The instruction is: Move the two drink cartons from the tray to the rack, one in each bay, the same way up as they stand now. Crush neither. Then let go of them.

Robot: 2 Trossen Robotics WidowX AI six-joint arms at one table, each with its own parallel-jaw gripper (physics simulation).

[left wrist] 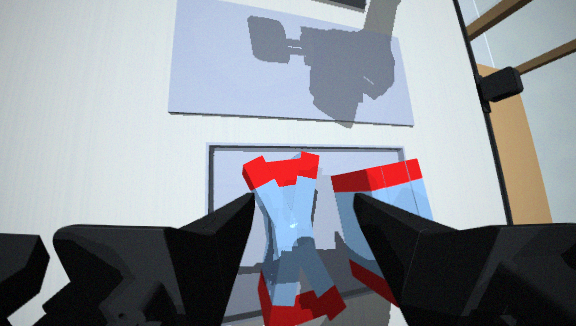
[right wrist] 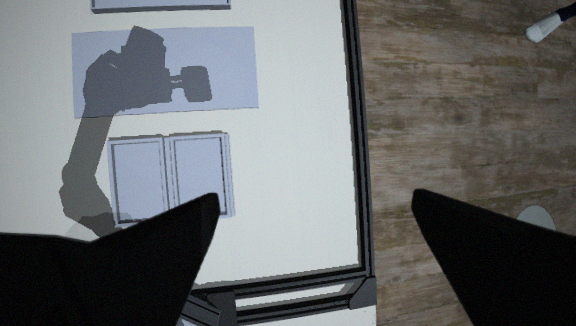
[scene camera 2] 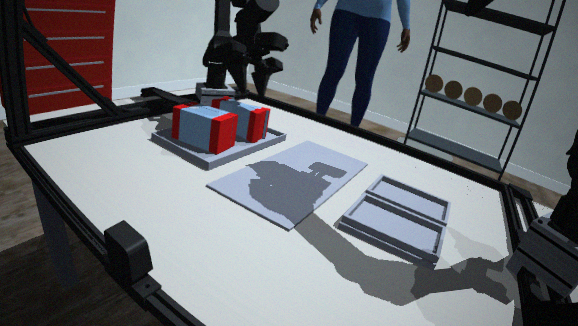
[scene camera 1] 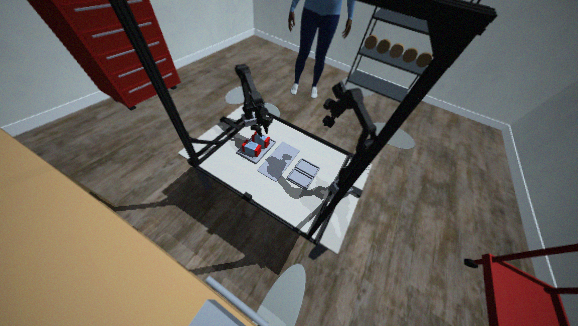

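Where they show: left gripper, fingertip midpoint: (left wrist: pixel 304 199) (scene camera 2: pixel 253 95) (scene camera 1: pixel 264 135); right gripper, fingertip midpoint: (right wrist: pixel 314 200) (scene camera 2: pixel 468 15); left arm's base at its link origin: (scene camera 2: pixel 215 86) (scene camera 1: pixel 248 116); right arm's base at its link origin: (scene camera 2: pixel 570 232).
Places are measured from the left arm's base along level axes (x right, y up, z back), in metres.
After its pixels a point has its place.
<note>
Two blue cartons with red ends rest on the tray (scene camera 1: pixel 257 161) {y -0.046, x 0.093, z -0.422 m} (scene camera 2: pixel 220 162) {y -0.049, x 0.082, z -0.418 m} (left wrist: pixel 300 147) {y -0.043, x -0.019, z -0.350 m}. The nearer carton (scene camera 1: pixel 251 148) {y 0.018, x 0.106, z -0.345 m} (scene camera 2: pixel 195 130) {y -0.016, x 0.117, z -0.340 m} looks straight-sided. The farther carton (scene camera 1: pixel 261 140) {y -0.006, x 0.004, z -0.278 m} (scene camera 2: pixel 243 118) {y -0.006, x 0.001, z -0.291 m} (left wrist: pixel 292 225) {y 0.018, x -0.006, z -0.269 m} looks pinched at its middle in the left wrist view. My left gripper (scene camera 1: pixel 262 131) {y 0.046, x -0.015, z -0.286 m} (left wrist: pixel 304 199) {y 0.046, x -0.015, z -0.286 m} is open above the farther carton, which shows between and beyond its fingertips. The two-bay rack (scene camera 1: pixel 303 173) {y -0.038, x -0.162, z -0.645 m} (scene camera 2: pixel 387 243) {y -0.046, x -0.081, z -0.697 m} (right wrist: pixel 166 175) {y -0.040, x -0.163, z -0.634 m} has both bays empty. My right gripper (scene camera 1: pixel 328 113) {y 0.315, x -0.318, z -0.542 m} (right wrist: pixel 314 200) {y 0.315, x -0.318, z -0.542 m} is open and empty, raised high near the table's back edge.
A flat grey-blue panel (scene camera 1: pixel 286 151) (scene camera 2: pixel 320 152) (left wrist: pixel 225 75) (right wrist: pixel 225 60) lies between tray and rack. A dark frame runs around the table, with a black block (scene camera 2: pixel 127 252) {y -0.005, x 0.249, z -0.687 m} on its front rail. A person (scene camera 1: pixel 316 45) stands behind the table.
</note>
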